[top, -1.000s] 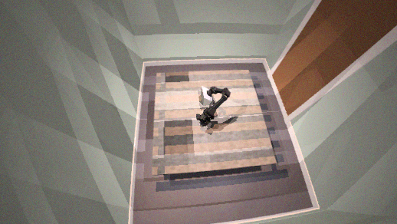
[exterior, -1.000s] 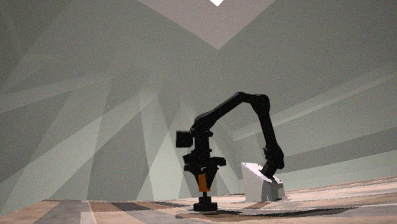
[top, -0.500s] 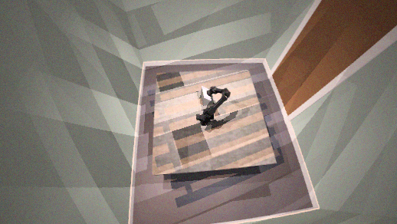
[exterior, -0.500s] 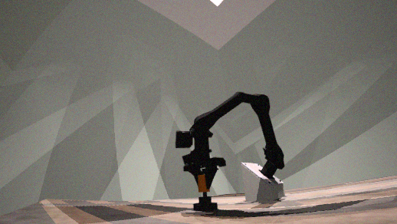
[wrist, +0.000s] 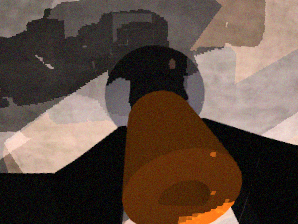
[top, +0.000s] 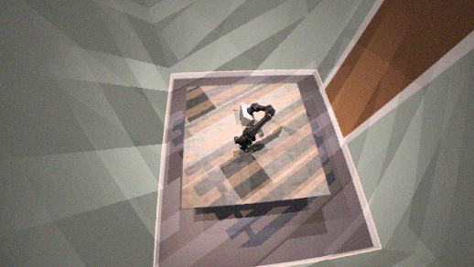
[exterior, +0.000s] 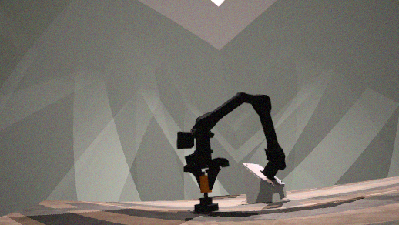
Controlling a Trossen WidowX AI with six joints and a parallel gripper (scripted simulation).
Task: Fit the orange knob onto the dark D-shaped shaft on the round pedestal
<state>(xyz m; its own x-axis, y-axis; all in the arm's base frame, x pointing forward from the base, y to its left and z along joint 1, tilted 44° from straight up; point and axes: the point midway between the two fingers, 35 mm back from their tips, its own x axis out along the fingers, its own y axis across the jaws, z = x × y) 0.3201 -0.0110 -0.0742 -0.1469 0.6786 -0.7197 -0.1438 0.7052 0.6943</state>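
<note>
Right now the orange knob is 20 mm above my gripper tip. Round my gripper tip: dark round pedestal 40 mm below.
</note>
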